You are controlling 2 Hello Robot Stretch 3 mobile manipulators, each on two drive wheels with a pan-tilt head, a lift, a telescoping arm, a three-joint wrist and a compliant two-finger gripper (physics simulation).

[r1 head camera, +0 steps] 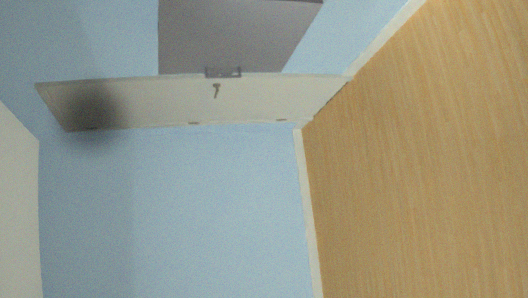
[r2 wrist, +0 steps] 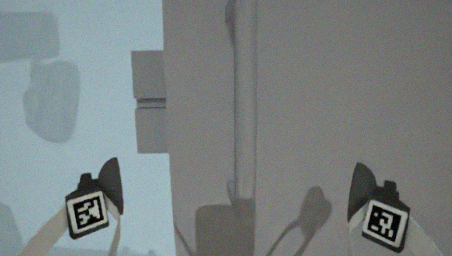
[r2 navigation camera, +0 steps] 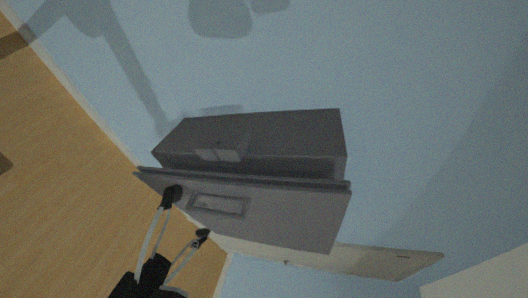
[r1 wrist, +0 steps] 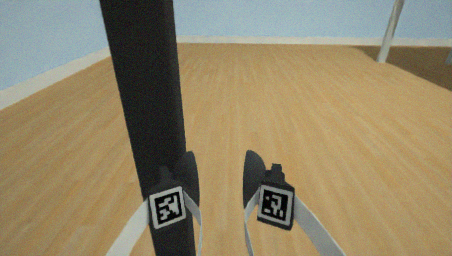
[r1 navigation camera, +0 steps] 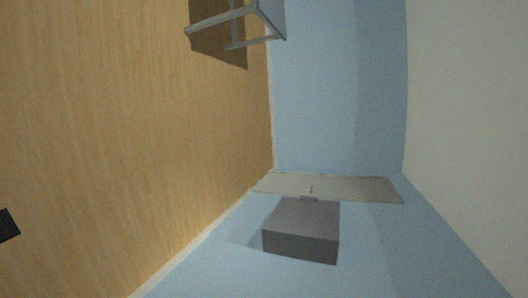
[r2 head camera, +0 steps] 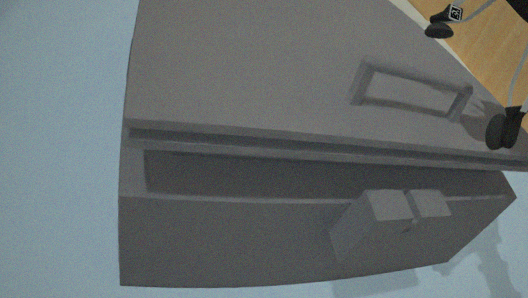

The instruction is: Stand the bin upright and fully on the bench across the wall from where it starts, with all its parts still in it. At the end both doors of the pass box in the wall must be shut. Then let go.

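The grey pass box (r2 head camera: 240, 245) (r2 navigation camera: 300, 130) sticks out of the blue wall. Its door (r2 head camera: 240, 65) (r2 navigation camera: 295, 220) stands ajar, with a narrow gap along the box front. The door's bar handle (r2 head camera: 362, 86) (r2 wrist: 245, 100) is on the outer face. The r2 gripper (r2 head camera: 467, 80) (r2 navigation camera: 187, 213) (r2 wrist: 236, 187) is wide open at the door's handle side, its fingers apart from the handle. On r1's side a pass box (r1 head camera: 235, 35) (r1 navigation camera: 300, 245) with a handle (r1 head camera: 223, 75) shows; its door front is hidden. The r1 gripper (r1 wrist: 221, 177) is open over the floor, nothing between its fingers. The bin does not show.
A cream door (r1 head camera: 150, 102) (r1 navigation camera: 345, 189) stands beside r1's pass box; another cream door (r2 navigation camera: 370, 262) shows past r2's. A table's legs (r1 navigation camera: 220, 20) (r1 wrist: 392, 30) stand on the floor. A dark post (r1 wrist: 150, 90) rises beside r1's gripper. Latch blocks (r2 head camera: 390, 206) (r2 wrist: 149, 75) project from r2's pass box.
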